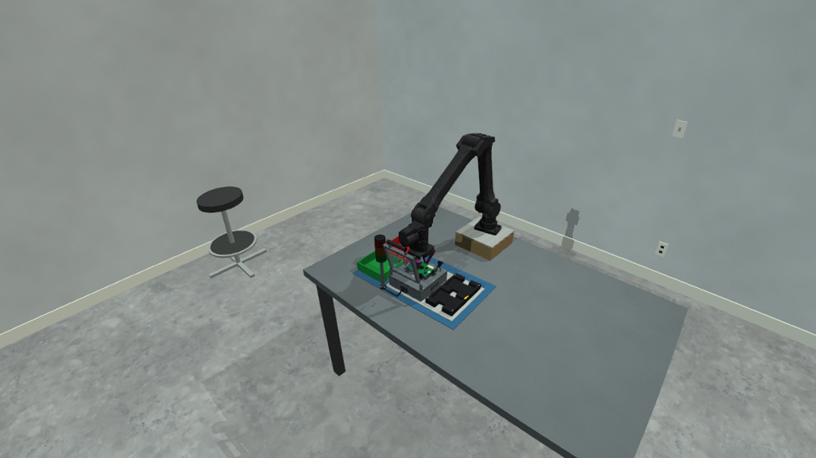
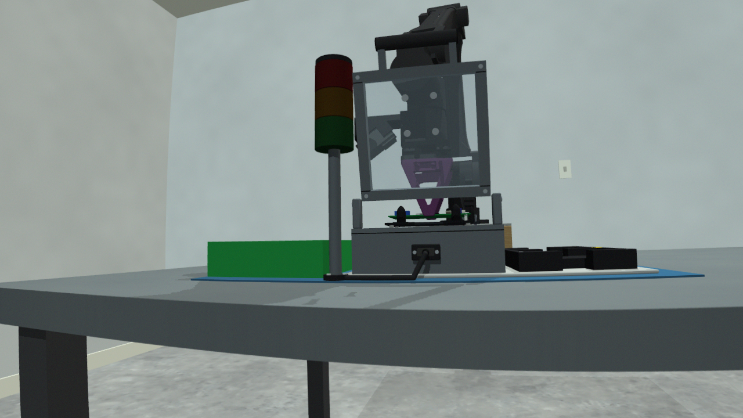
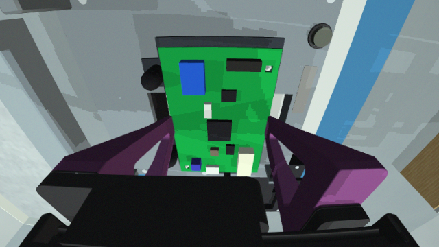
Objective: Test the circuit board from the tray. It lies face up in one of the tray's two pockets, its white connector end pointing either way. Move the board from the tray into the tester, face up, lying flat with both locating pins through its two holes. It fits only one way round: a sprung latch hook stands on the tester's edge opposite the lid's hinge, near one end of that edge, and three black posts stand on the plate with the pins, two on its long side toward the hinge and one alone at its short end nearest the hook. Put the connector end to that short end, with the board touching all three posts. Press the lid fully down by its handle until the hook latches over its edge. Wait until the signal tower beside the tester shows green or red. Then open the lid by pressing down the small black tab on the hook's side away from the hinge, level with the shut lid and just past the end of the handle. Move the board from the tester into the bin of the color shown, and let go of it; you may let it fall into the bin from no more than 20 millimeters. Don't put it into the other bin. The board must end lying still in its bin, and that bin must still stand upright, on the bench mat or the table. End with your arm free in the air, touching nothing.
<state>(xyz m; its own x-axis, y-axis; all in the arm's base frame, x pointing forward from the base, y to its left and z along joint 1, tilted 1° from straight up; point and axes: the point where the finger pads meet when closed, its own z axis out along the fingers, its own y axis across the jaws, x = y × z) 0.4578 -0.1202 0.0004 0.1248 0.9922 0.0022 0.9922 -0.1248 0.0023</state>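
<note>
Right now my hand is right at the green circuit board. The rest, counted from my hand: black tester plate 1 cm ahead, 1 cm to the left, 1 cm below; then black latch hook 5 cm behind, 7 cm to the left, 1 cm above; then clear lid 12 cm ahead, 2 cm to the right, 10 cm above.
</note>
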